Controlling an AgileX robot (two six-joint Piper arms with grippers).
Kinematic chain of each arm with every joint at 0, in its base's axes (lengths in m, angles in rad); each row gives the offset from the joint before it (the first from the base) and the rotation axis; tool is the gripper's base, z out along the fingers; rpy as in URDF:
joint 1: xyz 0 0 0.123 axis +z
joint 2: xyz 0 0 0 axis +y
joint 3: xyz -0.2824 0 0.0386 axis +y
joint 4: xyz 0.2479 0 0.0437 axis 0.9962 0 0.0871
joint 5: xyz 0 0 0 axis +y
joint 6: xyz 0.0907 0 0.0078 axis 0.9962 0 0.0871
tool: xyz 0 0 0 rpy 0 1.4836 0
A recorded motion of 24 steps. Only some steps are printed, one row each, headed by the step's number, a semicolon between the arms.
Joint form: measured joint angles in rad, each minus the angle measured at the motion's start. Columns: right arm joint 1, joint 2, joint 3, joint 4, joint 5, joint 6; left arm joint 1, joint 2, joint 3, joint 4, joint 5, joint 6.
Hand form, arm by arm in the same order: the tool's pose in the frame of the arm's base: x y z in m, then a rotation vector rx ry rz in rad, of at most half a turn. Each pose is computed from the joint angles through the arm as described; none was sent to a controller.
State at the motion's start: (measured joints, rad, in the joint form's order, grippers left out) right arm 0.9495 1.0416 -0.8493 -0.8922 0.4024 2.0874; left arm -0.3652 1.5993 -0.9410 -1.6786 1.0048 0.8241
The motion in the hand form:
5: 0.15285 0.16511 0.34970 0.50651 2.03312 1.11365; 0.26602 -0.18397 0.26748 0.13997 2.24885 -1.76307
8: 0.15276 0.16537 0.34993 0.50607 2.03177 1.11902; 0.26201 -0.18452 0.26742 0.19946 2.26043 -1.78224
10: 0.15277 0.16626 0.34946 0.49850 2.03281 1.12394; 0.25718 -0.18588 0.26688 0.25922 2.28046 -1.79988
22: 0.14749 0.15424 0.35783 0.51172 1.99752 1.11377; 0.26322 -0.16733 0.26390 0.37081 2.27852 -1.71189
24: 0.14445 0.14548 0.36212 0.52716 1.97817 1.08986; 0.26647 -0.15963 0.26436 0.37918 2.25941 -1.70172
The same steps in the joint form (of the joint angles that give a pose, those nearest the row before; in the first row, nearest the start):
5: 0.0000 0.0000 0.0041 -0.0147 0.0000 0.0000; 0.0000 0.0000 0.0000 0.0084 0.0063 0.0038
8: 0.0000 0.0000 0.0042 -0.0165 -0.0039 0.0035; 0.0000 0.0000 0.0000 0.0355 0.0442 0.0059
10: 0.0000 0.0019 0.0056 -0.0185 -0.0124 0.0035; -0.0043 0.0000 0.0000 0.0674 0.0792 0.0010
22: 0.0000 -0.0464 0.0062 -0.0185 0.0287 -0.0116; 0.0654 0.0000 -0.0049 0.1557 0.1210 0.0652
24: 0.0000 -0.0767 0.0063 -0.0185 0.0694 -0.0247; 0.0953 0.0000 -0.0049 0.1604 0.1394 0.0892

